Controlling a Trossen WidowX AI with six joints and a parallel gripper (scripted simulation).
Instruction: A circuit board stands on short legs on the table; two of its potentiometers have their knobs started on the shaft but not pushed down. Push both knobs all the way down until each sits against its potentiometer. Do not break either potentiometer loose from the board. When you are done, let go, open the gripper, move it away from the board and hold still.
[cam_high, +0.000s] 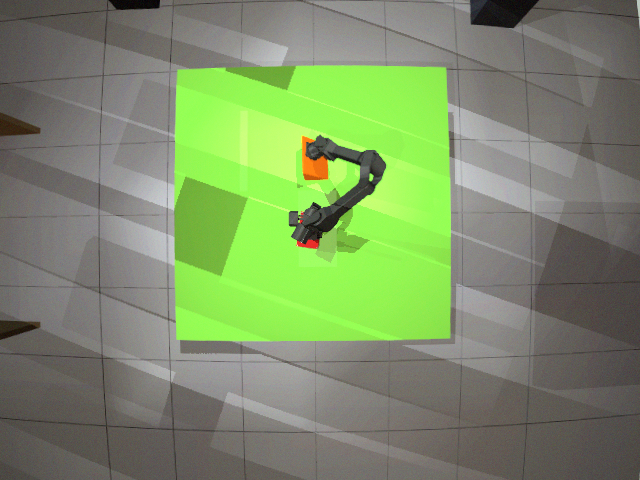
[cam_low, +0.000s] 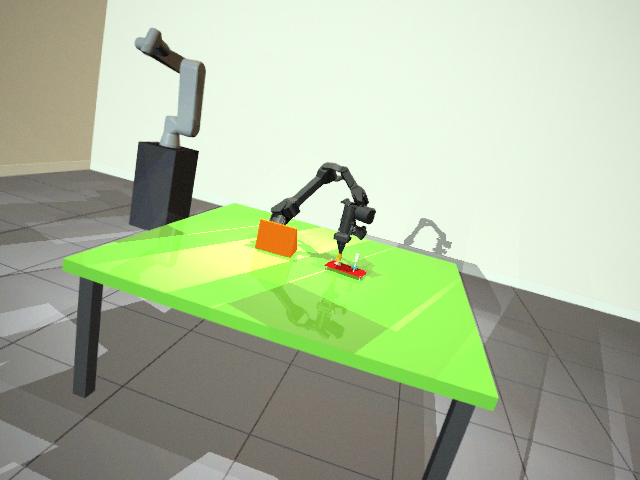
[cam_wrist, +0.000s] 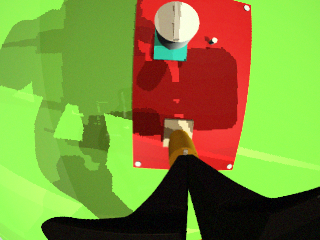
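Now: gripper tip 10 mm above the yellow-orange knob. Round my gripper tip: grey knob 70 mm ahead.
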